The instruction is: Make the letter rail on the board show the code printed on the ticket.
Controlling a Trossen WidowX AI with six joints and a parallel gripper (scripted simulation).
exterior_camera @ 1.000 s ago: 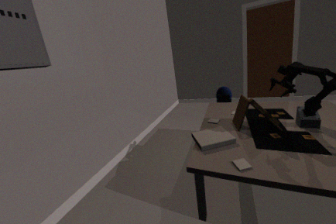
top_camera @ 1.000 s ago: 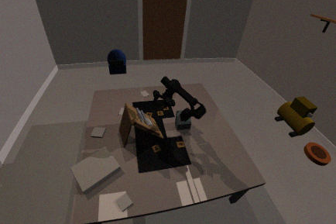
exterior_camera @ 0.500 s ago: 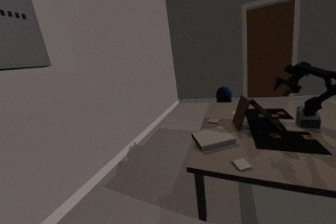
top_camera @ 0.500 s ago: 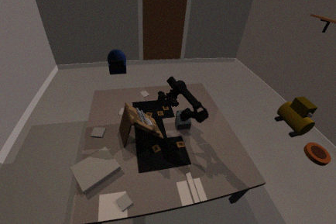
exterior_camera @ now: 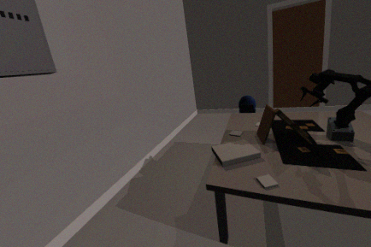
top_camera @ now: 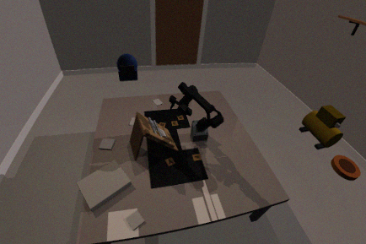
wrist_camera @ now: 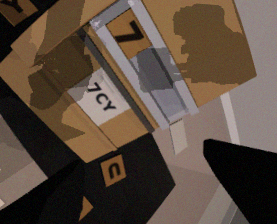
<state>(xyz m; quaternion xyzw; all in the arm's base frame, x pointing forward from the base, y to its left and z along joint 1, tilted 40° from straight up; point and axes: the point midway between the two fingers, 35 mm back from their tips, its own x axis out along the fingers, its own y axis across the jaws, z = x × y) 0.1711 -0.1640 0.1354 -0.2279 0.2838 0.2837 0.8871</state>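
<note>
Right now the tan letter tile is 7 cm behind my gripper tip, 16 cm to the right of it and 26 cm below it. From my gripper tip the other things lie so: black mat 2 cm behind, 2 cm to the left, 27 cm below; then white ticket 8 cm ahead, 18 cm below; then pad 51 cm ahead, 8 cm to the right, 26 cm below.
</note>
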